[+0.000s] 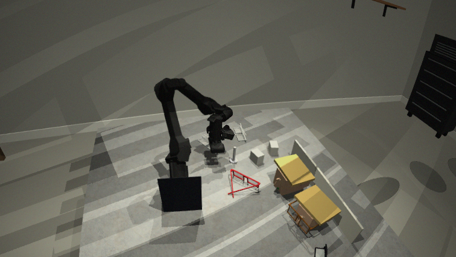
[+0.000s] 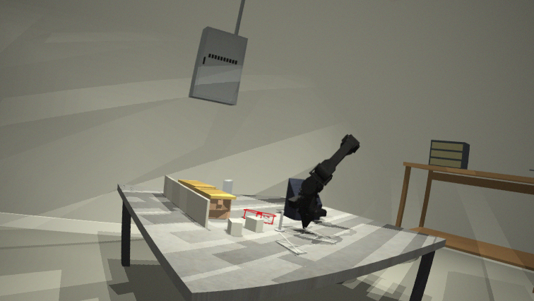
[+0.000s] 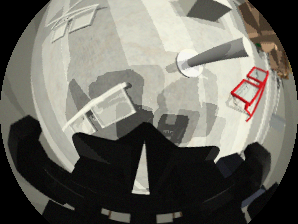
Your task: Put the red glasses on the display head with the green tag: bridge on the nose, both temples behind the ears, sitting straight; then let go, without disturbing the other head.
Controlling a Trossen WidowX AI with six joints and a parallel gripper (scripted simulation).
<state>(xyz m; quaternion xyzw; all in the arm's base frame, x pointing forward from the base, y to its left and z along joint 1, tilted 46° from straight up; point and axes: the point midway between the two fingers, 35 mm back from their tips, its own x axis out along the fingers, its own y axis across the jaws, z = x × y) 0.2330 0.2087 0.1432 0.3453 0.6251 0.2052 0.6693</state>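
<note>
Now: the pale wire glasses 9 cm to the left of my gripper tip. Also, from my gripper tip: short grey post 8 cm ahead, 6 cm to the right; then white board 37 cm ahead, 42 cm to the right, 3 cm above.
</note>
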